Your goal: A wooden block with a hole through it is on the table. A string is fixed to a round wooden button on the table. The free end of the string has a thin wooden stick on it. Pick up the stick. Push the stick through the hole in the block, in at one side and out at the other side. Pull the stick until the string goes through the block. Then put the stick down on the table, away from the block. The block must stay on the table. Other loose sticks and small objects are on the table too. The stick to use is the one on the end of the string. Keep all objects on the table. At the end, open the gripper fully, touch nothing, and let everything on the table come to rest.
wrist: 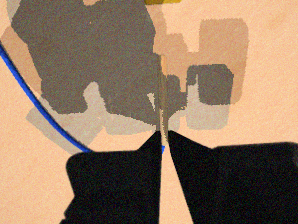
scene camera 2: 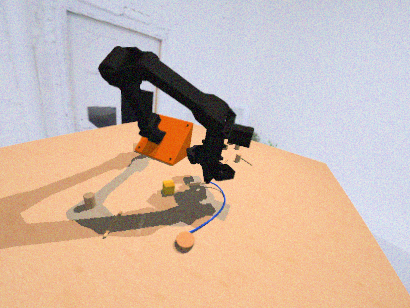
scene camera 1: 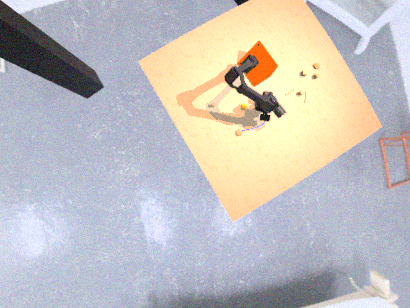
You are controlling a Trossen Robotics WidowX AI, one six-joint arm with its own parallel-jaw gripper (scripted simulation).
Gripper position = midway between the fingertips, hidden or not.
I see my gripper [scene camera 2: 206, 182].
My gripper is seen too in the wrist view [wrist: 163, 135].
